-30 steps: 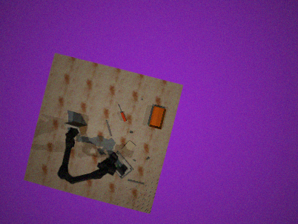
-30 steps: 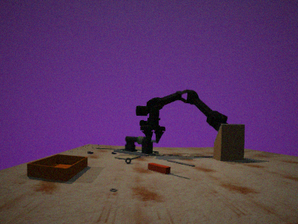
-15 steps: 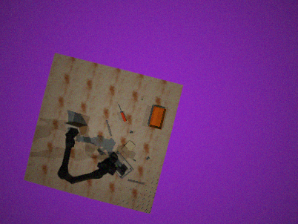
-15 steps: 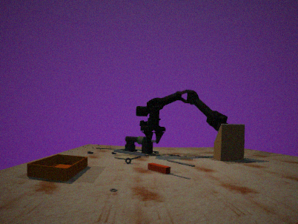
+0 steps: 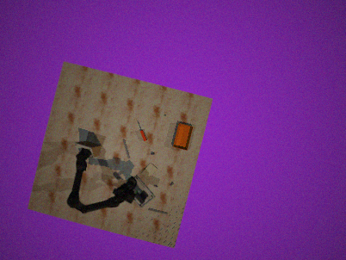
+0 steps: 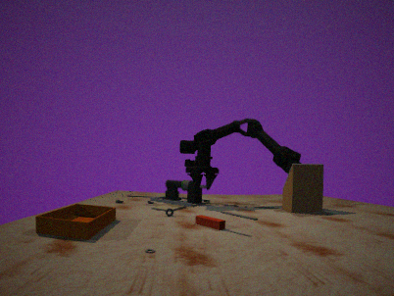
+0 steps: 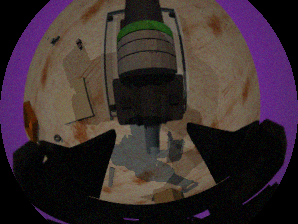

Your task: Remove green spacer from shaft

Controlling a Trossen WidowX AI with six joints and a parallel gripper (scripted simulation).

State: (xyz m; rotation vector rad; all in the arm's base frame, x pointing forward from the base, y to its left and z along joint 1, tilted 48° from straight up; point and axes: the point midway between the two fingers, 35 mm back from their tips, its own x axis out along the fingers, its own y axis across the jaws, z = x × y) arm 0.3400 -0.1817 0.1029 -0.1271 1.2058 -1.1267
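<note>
The shaft is 60 mm ahead of my gripper tip, 40 mm to the right of it and 20 mm above it. The rest, counted from my gripper tip: red-handled screwdriver 430 mm to the left, 60 mm below, 10 mm ahead; then green spacer 70 mm ahead, 60 mm to the right, 20 mm above; then orange tray 460 mm to the left, 350 mm ahead, 50 mm below.
</note>
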